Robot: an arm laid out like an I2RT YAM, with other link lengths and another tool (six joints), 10 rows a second.
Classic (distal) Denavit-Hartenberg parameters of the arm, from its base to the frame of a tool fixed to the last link. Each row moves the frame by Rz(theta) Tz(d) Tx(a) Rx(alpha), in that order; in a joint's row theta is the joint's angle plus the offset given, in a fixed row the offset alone. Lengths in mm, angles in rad.
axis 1: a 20.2, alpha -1.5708, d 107.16, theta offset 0
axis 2: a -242.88, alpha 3.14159, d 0, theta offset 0
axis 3: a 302.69, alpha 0, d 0, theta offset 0.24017
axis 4: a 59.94, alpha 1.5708, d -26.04, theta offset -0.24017
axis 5: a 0, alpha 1.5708, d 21.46, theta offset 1.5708
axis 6: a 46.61, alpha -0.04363, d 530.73, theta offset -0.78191
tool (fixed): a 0, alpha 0, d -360.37, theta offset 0
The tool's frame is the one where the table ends.
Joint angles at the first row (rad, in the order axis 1, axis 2, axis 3, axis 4, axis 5, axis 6):
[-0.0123 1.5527 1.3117 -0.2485 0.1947 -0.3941]
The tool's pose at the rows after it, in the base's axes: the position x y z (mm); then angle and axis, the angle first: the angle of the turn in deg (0 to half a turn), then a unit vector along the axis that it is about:
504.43, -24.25, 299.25, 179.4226, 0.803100, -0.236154, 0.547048
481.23, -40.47, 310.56, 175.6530, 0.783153, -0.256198, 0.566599
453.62, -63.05, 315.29, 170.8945, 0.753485, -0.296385, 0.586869
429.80, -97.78, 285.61, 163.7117, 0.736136, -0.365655, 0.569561
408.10, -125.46, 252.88, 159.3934, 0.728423, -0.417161, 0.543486
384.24, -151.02, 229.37, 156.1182, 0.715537, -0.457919, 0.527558
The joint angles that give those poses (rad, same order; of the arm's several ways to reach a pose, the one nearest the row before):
[-0.0246 1.4212 1.2366 -0.2255 0.2070 -0.4050]
[-0.0338 1.3303 1.1630 -0.2011 0.2849 -0.4157]
[-0.0429 1.2366 1.0664 -0.1537 0.4028 -0.4050]
[-0.0643 1.2149 0.9759 -0.1428 0.5637 -0.3483]
[-0.1027 1.2043 0.8976 -0.1534 0.6411 -0.2870]
[-0.1548 1.1767 0.8178 -0.1442 0.6840 -0.2487]

